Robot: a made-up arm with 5 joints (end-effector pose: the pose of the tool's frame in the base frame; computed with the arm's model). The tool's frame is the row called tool.
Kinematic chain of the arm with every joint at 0, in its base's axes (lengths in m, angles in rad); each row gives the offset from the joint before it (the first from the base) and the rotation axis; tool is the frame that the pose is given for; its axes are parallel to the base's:
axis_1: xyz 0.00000 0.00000 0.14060 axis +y
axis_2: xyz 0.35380 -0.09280 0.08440 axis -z
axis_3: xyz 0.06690 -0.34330 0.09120 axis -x
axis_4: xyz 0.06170 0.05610 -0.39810 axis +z
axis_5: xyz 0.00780 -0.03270 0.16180 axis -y
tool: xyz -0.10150 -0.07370 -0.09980
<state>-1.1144 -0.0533 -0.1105 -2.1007 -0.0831</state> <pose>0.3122 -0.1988 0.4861 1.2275 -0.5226 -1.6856</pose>
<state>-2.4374 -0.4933 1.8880 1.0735 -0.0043</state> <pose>-0.8479 -0.5709 0.3967 -1.6871 -0.7971 -1.5125</pose>
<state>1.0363 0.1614 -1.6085 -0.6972 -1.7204</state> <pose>0.3380 -0.3135 -0.0313 -2.2650 -1.9765 0.1176</pose>
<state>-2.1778 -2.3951 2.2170 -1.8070 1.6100</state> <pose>-0.7593 0.3421 0.5354 -0.8338 0.3341 -0.5251</pose>
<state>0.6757 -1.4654 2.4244 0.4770 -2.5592</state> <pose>0.7612 0.0758 -0.1329 -1.7911 0.5442 -1.2353</pose>
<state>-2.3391 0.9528 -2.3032 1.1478 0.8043</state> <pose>-0.6149 -0.3237 0.1375 -0.6440 0.8697 -0.7396</pose>
